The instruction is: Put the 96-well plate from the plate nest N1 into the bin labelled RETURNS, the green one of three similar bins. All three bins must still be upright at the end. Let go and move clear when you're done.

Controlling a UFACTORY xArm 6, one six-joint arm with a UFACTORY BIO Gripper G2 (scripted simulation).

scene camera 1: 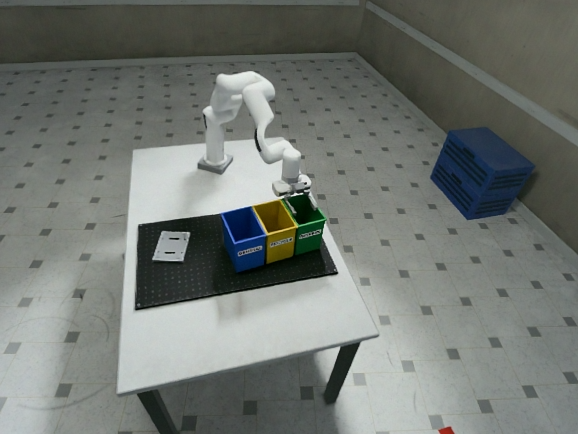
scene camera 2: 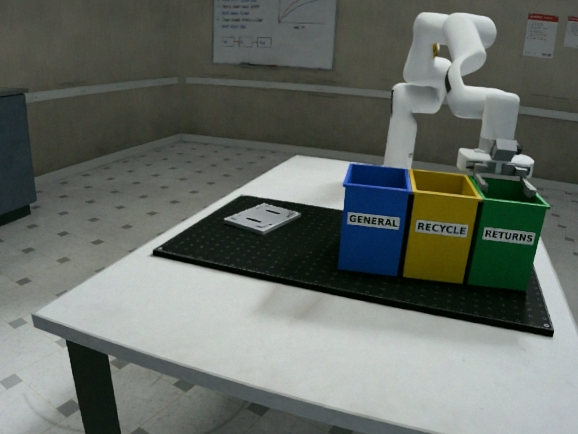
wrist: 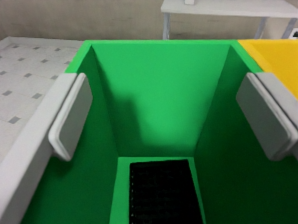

I see a blue general bin (scene camera 2: pixel 373 220), a yellow recycle bin (scene camera 1: pixel 280 228) and a green returns bin (scene camera 2: pixel 507 228).
The blue general bin also shows in scene camera 1 (scene camera 1: pixel 245 242). The green returns bin also shows in scene camera 1 (scene camera 1: pixel 308 236) and in the wrist view (wrist: pixel 153 100).
